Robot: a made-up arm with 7 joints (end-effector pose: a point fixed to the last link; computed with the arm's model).
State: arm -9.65 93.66 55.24 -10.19 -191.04 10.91 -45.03
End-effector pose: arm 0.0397 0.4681 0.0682 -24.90 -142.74 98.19
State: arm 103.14 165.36 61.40 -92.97 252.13 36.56 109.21
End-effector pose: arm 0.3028 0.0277 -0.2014 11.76 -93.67 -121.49
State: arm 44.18 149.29 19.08 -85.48 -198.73 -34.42 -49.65
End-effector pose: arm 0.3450 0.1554 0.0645 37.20 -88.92 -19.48
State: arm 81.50 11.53 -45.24 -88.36 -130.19 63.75 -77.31
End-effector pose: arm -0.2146 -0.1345 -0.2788 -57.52 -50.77 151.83
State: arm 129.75 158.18 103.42 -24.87 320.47 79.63 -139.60
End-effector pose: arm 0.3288 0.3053 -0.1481 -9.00 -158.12 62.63
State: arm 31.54 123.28 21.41 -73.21 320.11 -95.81 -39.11
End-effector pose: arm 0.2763 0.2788 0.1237 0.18 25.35 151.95
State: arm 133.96 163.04 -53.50 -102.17 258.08 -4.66 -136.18
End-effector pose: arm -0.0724 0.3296 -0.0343 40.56 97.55 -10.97
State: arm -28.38 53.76 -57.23 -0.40 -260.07 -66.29 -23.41
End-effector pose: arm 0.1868 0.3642 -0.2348 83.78 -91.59 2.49
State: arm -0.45 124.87 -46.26 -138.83 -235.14 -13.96 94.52
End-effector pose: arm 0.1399 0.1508 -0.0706 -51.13 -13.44 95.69
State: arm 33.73 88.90 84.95 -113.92 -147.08 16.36 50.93
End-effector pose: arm 0.1135 0.1897 0.2077 -139.47 -4.54 36.48
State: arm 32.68 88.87 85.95 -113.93 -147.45 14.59 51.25
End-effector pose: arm 0.1076 0.1883 0.2121 -140.83 -5.88 35.46
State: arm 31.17 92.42 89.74 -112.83 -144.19 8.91 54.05
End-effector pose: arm 0.0979 0.1738 0.2331 -144.41 -1.34 35.03
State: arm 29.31 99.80 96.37 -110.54 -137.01 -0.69 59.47
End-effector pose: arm 0.0812 0.1432 0.2674 -148.53 11.74 35.98
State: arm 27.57 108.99 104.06 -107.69 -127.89 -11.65 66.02
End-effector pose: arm 0.0584 0.1036 0.3001 -148.87 31.04 39.70
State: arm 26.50 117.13 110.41 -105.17 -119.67 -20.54 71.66
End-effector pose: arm 0.0380 0.0684 0.3209 -144.30 48.84 45.86
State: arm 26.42 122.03 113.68 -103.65 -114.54 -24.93 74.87
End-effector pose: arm 0.0297 0.0477 0.3301 -139.03 59.10 51.30
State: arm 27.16 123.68 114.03 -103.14 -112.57 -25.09 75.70
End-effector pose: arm 0.0342 0.0407 0.3321 -136.22 62.43 54.06
